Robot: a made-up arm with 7 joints. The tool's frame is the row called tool.
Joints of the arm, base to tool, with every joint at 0 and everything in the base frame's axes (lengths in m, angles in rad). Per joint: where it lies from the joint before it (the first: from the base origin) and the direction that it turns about. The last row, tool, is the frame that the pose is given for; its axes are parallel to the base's.
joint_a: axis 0 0 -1 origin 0.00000 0.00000 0.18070
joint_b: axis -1 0 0 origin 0.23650 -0.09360 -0.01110
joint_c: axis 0 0 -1 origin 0.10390 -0.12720 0.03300
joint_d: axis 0 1 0 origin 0.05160 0.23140 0.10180
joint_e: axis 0 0 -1 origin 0.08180 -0.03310 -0.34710
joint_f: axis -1 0 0 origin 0.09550 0.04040 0.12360
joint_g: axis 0 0 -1 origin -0.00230 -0.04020 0.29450
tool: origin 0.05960 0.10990 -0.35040
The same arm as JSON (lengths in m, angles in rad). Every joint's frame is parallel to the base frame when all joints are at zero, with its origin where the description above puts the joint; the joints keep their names.
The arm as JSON. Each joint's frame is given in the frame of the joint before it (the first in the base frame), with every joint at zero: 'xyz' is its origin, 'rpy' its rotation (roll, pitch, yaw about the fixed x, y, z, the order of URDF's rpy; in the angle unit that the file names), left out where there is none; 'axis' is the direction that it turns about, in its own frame. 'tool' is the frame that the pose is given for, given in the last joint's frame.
{"units": {"length": "m", "angle": "rad"}, "joints": [{"name": "joint_a", "type": "revolute", "origin": {"xyz": [0.0, 0.0, 0.1807]}, "axis": [0.0, 0.0, -1.0]}, {"name": "joint_b", "type": "revolute", "origin": {"xyz": [0.2365, -0.0936, -0.0111]}, "axis": [-1.0, 0.0, 0.0]}, {"name": "joint_c", "type": "revolute", "origin": {"xyz": [0.1039, -0.1272, 0.033]}, "axis": [0.0, 0.0, -1.0]}, {"name": "joint_d", "type": "revolute", "origin": {"xyz": [0.0516, 0.2314, 0.1018]}, "axis": [0.0, 1.0, 0.0]}, {"name": "joint_e", "type": "revolute", "origin": {"xyz": [0.0818, -0.0331, -0.3471]}, "axis": [0.0, 0.0, -1.0]}, {"name": "joint_f", "type": "revolute", "origin": {"xyz": [0.0955, 0.0404, 0.1236]}, "axis": [-1.0, 0.0, 0.0]}, {"name": "joint_g", "type": "revolute", "origin": {"xyz": [-0.0023, -0.0402, 0.2945]}, "axis": [0.0, 0.0, -1.0]}], "tool": {"origin": {"xyz": [0.0596, 0.1099, -0.3504]}}}
